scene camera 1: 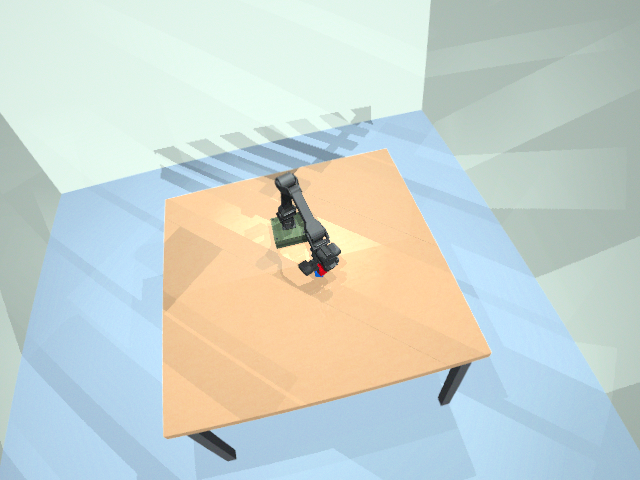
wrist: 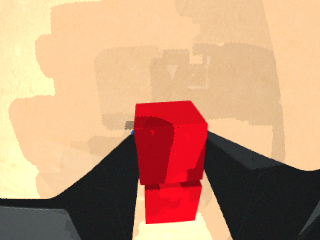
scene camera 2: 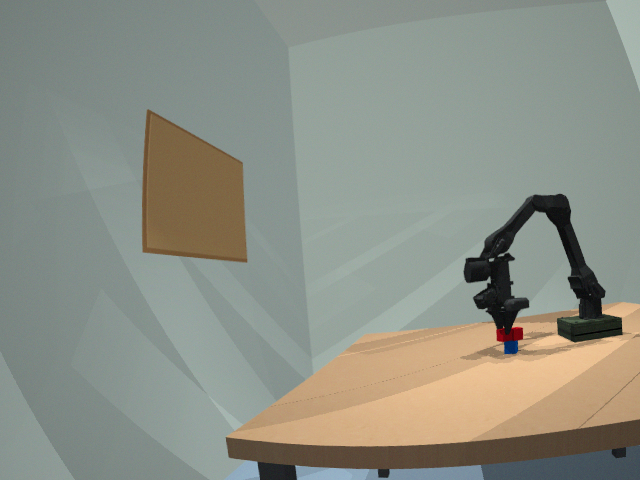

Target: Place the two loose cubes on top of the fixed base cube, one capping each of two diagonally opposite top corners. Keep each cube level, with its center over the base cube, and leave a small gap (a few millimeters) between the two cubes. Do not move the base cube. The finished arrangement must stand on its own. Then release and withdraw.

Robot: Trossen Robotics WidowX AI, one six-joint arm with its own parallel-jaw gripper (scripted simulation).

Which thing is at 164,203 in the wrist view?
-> A red cube.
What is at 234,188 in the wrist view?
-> The gripper.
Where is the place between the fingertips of the gripper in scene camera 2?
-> At 503,334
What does the gripper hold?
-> A red cube.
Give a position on a red cube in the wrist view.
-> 170,137
